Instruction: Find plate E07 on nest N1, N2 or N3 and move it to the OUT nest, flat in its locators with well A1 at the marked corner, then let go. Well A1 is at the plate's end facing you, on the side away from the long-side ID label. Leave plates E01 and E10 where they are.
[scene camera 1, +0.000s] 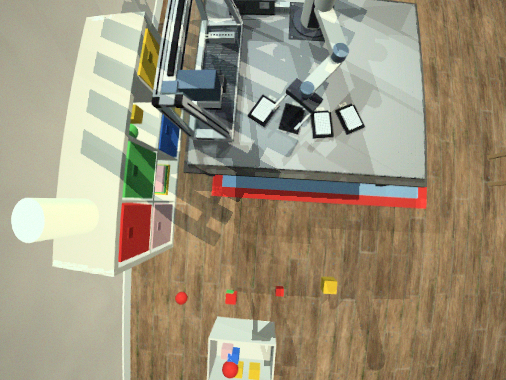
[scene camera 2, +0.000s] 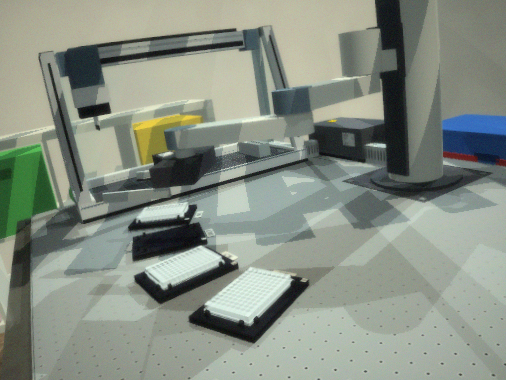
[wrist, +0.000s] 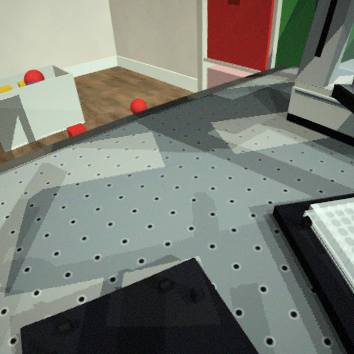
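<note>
Three white plates sit on black nests: one nearest the gantry, one and one farther from it. Their ID labels and the nest names are too small to read. A black nest without a plate lies between the gantry-side plate and the middle one. My gripper is open and empty, above this bare nest. Its height over it is hard to judge. The fingertips cannot be made out clearly in the wrist view.
The gantry frame with its dark deck stands beside the gantry-side nest. The arm's column rises from the rear of the perforated table. A dark box stands behind the arm.
</note>
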